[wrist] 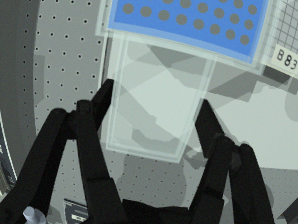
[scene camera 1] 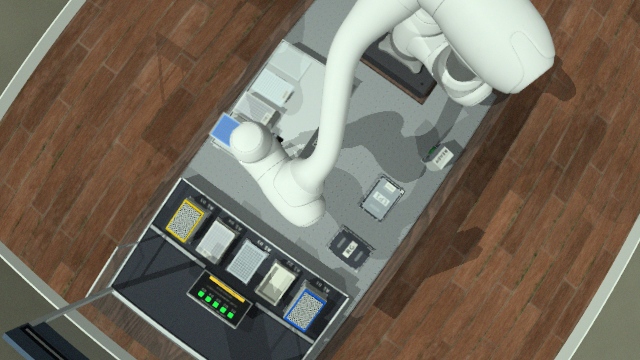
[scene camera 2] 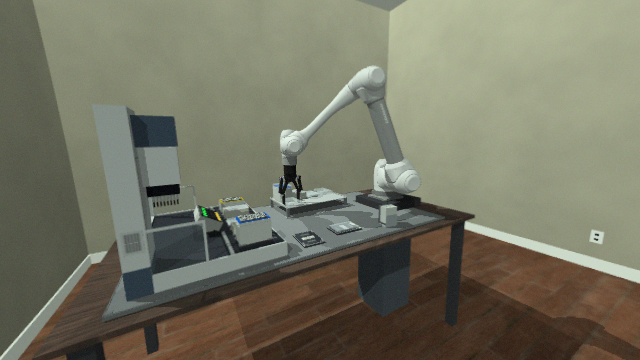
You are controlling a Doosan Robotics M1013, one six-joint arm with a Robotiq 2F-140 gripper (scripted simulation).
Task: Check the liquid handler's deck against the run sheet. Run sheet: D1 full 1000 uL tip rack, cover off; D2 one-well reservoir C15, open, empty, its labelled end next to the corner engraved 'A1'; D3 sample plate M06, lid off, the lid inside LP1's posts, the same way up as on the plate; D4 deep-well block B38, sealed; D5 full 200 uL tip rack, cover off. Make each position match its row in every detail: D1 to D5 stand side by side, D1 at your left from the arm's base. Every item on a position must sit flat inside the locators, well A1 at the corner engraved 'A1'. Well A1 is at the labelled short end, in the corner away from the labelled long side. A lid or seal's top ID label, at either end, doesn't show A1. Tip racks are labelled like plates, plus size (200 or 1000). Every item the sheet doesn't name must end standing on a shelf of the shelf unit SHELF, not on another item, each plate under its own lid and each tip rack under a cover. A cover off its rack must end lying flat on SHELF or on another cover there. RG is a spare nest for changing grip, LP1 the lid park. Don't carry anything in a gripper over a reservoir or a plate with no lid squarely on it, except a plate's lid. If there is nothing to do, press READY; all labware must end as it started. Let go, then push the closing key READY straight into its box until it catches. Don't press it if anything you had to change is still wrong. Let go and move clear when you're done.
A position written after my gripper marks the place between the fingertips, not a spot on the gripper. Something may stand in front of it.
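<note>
I see a blue-rimmed tip rack (scene camera 1: pixel 302 310), and the blue-rimmed tip rack (scene camera 2: pixel 256 227) is visible in scene camera 2 as well. There is a pale deep-well block (scene camera 1: pixel 220 236), which is out of frame in the wrist view. I can also see a yellow-rimmed tip rack (scene camera 1: pixel 190 216), and in the wrist view the yellow-rimmed tip rack is out of frame. A clear lid (scene camera 1: pixel 383 196) and a shelf unit (scene camera 1: pixel 296 121) are here too, and I see my gripper (wrist: pixel 155 100).
</note>
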